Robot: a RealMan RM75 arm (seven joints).
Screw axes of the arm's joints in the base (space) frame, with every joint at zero. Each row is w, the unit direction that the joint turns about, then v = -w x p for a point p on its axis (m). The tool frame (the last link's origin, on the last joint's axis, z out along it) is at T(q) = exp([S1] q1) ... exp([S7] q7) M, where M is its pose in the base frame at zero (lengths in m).
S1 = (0, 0, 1, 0, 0, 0)
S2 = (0, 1, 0, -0.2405, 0, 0)
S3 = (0, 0, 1, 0, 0, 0)
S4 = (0, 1, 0, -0.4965, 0, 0)
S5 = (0, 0, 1, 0, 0, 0)
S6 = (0, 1, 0, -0.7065, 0, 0)
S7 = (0, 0, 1, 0, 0, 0)
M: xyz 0 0 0.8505 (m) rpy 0 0 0 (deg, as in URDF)
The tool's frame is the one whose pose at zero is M.
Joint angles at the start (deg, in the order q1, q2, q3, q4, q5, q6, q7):
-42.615, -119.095, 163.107, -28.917, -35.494, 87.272, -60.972
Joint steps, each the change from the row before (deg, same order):
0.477, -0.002, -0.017, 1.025, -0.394, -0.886, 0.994
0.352, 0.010, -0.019, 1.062, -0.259, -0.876, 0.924
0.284, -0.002, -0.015, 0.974, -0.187, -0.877, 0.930
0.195, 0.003, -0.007, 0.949, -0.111, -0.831, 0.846
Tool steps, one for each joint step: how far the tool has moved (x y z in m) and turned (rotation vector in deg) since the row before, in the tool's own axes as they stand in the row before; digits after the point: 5 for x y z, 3 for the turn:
-0.00375, 0.00062, 0.00029, 0.553, 0.115, 0.062
-0.00333, 0.00092, 0.00104, 0.378, 0.049, 0.059
-0.00308, 0.00090, 0.00122, 0.348, -0.034, 0.153
-0.00264, 0.00108, 0.00163, 0.222, -0.065, 0.151

